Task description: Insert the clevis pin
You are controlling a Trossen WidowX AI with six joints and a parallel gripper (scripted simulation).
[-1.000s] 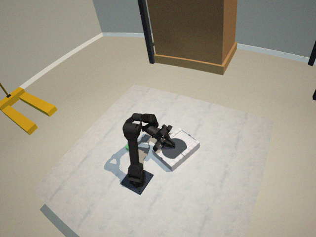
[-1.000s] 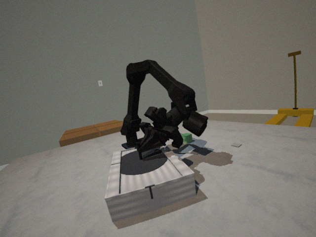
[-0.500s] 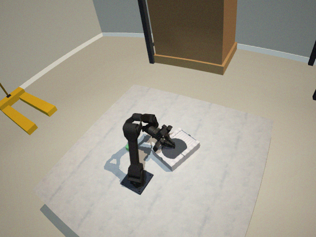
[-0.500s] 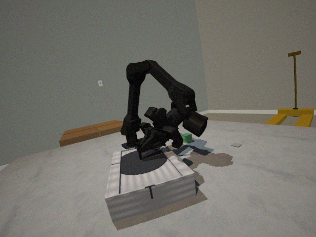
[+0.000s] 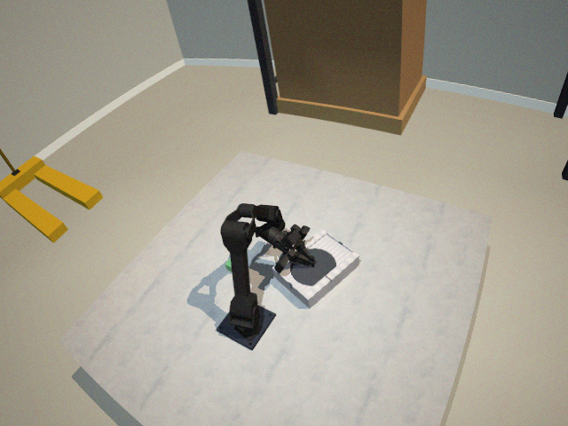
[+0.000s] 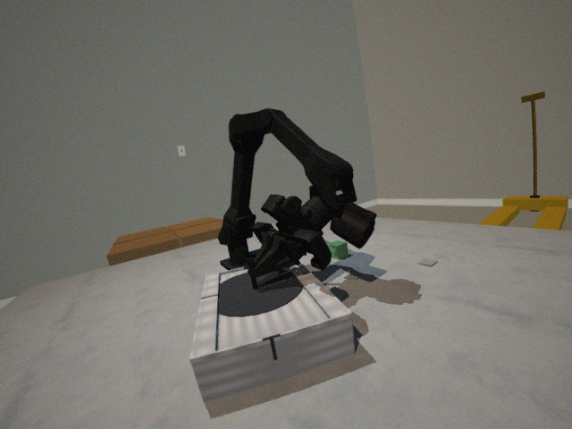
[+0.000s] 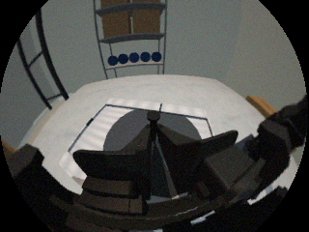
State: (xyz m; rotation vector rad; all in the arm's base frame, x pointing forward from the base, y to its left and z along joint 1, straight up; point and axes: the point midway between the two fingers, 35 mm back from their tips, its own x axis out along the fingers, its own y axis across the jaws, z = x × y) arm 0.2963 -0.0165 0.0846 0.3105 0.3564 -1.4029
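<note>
Right now my gripper tip is right at the clevis pin. From my gripper tip the other things lie so: wide dark disc (30 mm below); small green cube (280 mm to the left, 140 mm behind, 60 mm below); rimmed steel tray (40 mm below, 20 mm ahead, 10 mm to the left).
</note>
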